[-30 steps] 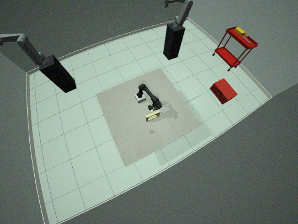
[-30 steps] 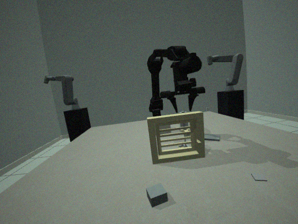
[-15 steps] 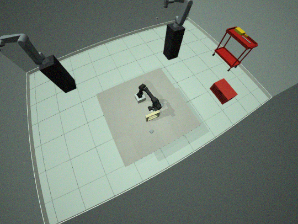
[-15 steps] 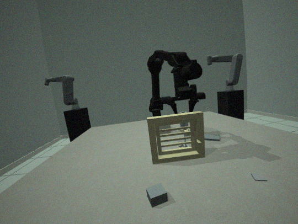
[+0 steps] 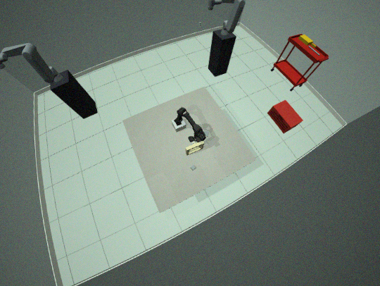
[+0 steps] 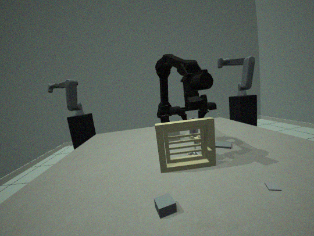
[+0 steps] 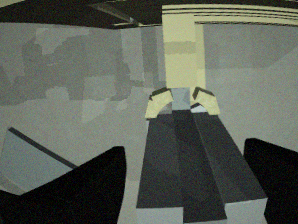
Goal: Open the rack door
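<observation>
Now: the handle 30 mm below my gripper tip and 10 mm behind it. The rest, counted from my gripper tip: small grey cube 260 mm ahead, 170 mm to the right, 120 mm below.
</observation>
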